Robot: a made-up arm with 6 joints. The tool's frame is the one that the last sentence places.
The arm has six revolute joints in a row. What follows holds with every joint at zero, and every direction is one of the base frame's. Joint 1 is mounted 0.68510 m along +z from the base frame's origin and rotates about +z. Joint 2 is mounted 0.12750 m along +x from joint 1 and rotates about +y. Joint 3 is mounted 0.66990 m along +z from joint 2 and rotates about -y. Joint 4 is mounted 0.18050 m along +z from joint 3 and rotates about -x. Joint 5 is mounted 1.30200 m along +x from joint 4 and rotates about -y. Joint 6 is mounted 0.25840 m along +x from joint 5 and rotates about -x. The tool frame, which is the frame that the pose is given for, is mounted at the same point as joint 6; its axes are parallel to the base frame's.
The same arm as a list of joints. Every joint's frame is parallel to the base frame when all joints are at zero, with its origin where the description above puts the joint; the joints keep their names.
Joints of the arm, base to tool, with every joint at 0 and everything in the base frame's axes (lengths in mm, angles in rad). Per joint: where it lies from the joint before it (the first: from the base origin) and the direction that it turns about. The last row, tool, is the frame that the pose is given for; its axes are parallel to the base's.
joint 1: offset 0 0 685.1 axis 0 0 1
joint 2: offset 127.5 0 0 axis 0 1 0
joint 3: offset 0 0 669.9 axis 0 -1 0
joint 4: offset 0 0 180.5 axis -1 0 0
joint 5: offset 1302 0 0 axis 0 -1 0
joint 6: offset 258.4 0 0 axis -1 0 0
tool: offset 0 0 0

